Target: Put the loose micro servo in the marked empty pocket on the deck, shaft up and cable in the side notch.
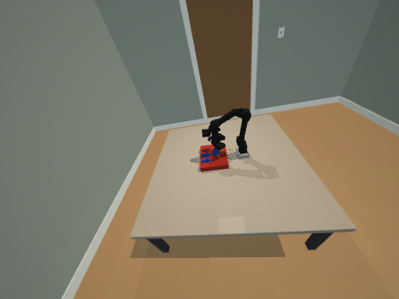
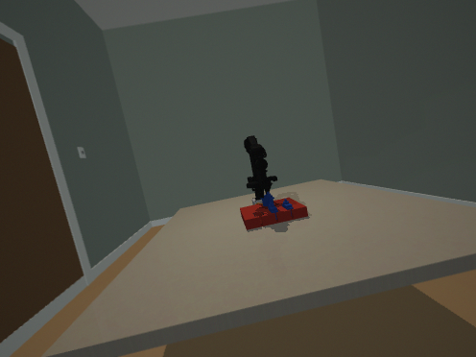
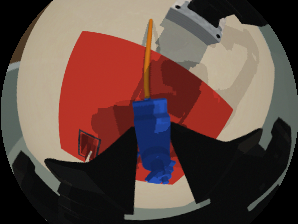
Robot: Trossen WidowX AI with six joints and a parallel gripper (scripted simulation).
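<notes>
My gripper tip is now 7 cm above the red deck.
</notes>
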